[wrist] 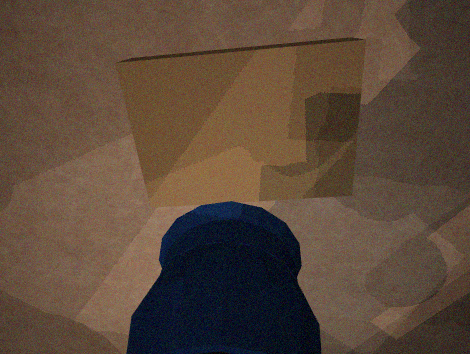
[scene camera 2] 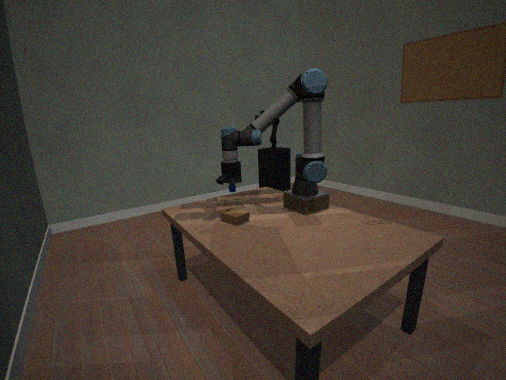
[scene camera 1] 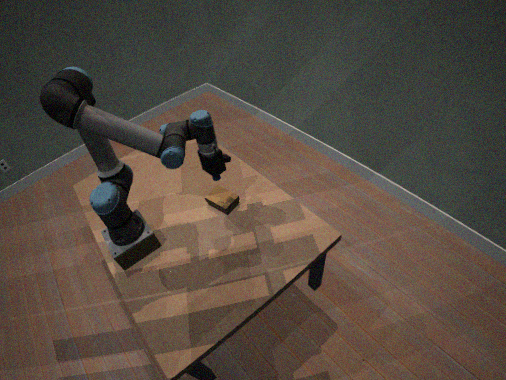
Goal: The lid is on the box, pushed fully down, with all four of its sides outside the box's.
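Where they show: hand at its tool point: (wrist: pixel 229 263) (scene camera 2: pixel 232 191) (scene camera 1: pixel 216 177); arm's base at its link origin: (scene camera 2: pixel 304 192) (scene camera 1: pixel 127 231).
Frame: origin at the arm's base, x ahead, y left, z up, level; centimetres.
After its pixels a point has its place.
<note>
The lid (scene camera 1: pixel 223 195) {x 41.8, y -15.0, z -4.5 cm} (scene camera 2: pixel 237 213) {x 41.1, y -11.7, z -4.6 cm} (wrist: pixel 215 130) {x 41.1, y -13.0, z -4.6 cm} is a flat yellow-brown square that covers the top of the low brown box on the table. It looks about level. In the wrist view a thin dark side shows along its far edge. The seam between lid and box is too dark and small to tell, so whether the lid is fully down, or all four sides are outside the box's, cannot be told. My gripper (scene camera 1: pixel 216 177) (scene camera 2: pixel 232 188), a blue suction cup, hangs above the lid, apart from it, with nothing on it. The cup also shows in the wrist view (wrist: pixel 230 212) {x 42.9, y -14.5, z 7.0 cm}.
The wooden table (scene camera 1: pixel 240 310) {x 9.6, y -56.1, z -9.6 cm} (scene camera 2: pixel 350 265) {x 40.9, y 50.2, z -9.6 cm} carries the box and the arm's square base (scene camera 1: pixel 135 252) {x -3.3, y -8.8, z -3.6 cm} (scene camera 2: pixel 306 202) {x 9.7, y 8.2, z -2.2 cm}. Shadows of the arm fall across the tabletop and lid. A black cabinet-like object (scene camera 2: pixel 274 167) stands behind the table in scene camera 2.
</note>
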